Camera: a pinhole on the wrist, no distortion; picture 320 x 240 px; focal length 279.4 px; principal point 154.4 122.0 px. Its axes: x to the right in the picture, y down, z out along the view. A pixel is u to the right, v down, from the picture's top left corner.
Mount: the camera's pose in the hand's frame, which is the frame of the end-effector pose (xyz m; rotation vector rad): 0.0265 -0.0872 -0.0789 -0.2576 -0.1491 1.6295
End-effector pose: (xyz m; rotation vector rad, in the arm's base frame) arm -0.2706 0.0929 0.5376 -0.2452 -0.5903 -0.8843
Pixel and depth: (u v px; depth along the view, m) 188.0 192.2 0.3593
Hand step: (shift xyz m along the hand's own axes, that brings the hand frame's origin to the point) -0.1551 -0.0300 0.2418
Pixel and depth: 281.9 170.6 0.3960
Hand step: -0.1520 0.1107 0.2721
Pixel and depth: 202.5 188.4 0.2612
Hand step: -0.1029 -0.0318 0.1541
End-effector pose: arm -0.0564 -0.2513 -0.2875 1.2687 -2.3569 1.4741
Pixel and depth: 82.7 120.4 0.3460
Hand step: -0.0548 -0.1551 0.2623
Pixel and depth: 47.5 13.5 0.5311
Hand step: 0.1017 -0.2424 0.5009
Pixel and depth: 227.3 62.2 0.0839
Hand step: 0.0211 -0.0591 0.0049
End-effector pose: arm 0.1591 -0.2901 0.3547 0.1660 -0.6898 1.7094
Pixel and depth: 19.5 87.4 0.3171
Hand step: -0.0076 -0.2179 0.2486
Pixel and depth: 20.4 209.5 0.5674
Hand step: -0.2739 -0.3383 0.4448
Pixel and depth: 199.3 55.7 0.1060
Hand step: 0.0227 -0.0621 0.0284
